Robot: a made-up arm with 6 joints.
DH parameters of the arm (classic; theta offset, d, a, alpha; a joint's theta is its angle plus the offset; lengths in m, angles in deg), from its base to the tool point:
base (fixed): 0 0.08 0 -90
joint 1: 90 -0.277 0.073 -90
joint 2: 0 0.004 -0.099 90
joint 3: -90 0.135 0.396 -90
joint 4: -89.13 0 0.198 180
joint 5: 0.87 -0.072 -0.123 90
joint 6: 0 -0.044 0.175 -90
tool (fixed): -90 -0.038 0 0
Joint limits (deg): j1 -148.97..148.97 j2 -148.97..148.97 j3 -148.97..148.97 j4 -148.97..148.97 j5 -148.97..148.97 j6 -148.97..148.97
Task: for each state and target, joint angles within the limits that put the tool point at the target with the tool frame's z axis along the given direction. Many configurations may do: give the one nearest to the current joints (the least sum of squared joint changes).
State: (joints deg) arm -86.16 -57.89 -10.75 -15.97 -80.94 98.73
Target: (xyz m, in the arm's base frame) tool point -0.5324 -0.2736 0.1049 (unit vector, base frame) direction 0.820 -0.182 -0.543
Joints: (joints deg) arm -122.12 -42.73 -29.85 16.22 -48.45 72.87
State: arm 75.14 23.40 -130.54 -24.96 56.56 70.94
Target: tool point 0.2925 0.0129 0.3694 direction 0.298 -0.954 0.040
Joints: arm 91.00 8.65 -119.56 10.35 19.17 92.00
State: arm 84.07 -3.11 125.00 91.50 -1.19 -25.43
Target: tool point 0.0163 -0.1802 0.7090 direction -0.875 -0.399 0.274
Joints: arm 108.64 10.37 142.58 107.92 -3.64 -38.24
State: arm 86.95 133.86 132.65 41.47 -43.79 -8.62
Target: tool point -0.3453 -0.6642 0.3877 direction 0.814 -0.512 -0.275
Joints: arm 65.64 148.25 136.67 12.10 -37.88 -9.39
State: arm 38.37 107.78 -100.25 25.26 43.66 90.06
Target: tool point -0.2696 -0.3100 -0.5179 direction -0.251 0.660 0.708
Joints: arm 2.39 148.97 -114.37 17.48 10.19 68.81
